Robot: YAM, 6 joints.
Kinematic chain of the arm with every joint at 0, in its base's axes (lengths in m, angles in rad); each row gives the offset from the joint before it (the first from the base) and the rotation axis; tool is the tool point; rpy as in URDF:
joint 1: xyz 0 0 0.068 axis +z
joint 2: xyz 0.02 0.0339 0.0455 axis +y
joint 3: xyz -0.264 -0.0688 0 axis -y
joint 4: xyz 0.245 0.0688 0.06 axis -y
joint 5: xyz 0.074 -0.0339 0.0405 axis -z
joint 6: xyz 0.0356 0 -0.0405 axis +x
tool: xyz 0 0 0 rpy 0 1.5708 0
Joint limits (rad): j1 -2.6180..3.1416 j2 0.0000..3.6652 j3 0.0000..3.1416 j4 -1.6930..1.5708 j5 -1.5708..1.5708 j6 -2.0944..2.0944
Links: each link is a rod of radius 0.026 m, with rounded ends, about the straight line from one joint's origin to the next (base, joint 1, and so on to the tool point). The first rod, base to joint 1, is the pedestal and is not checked.
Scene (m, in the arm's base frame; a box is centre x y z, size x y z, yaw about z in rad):
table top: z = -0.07
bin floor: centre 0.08 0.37 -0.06 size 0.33 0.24 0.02 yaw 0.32
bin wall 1: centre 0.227 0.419 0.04 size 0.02 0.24 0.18 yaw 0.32
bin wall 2: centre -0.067 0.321 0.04 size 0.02 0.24 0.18 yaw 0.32
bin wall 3: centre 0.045 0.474 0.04 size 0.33 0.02 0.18 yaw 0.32
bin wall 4: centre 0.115 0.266 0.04 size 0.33 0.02 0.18 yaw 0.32
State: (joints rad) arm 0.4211 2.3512 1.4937 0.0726 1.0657 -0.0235
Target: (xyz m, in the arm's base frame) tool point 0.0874 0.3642 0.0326
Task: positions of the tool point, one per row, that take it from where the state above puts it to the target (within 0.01 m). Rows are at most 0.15 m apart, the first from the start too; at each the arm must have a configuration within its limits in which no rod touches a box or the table.
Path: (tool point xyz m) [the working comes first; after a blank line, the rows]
Joints at the target: 1.4181 2.2558 1.1030 -0.0613 1.0558 -0.0235
Straight joint move there: touches bin wall 1, bin wall 4.

1: 0.3753 0.2437 0.1525
2: 0.2852 0.2917 0.2133
3: 0.1902 0.3428 0.2147
4: 0.0874 0.3642 0.2167
5: 0.0892 0.3759 0.1243
6: 0.0874 0.3642 0.0326

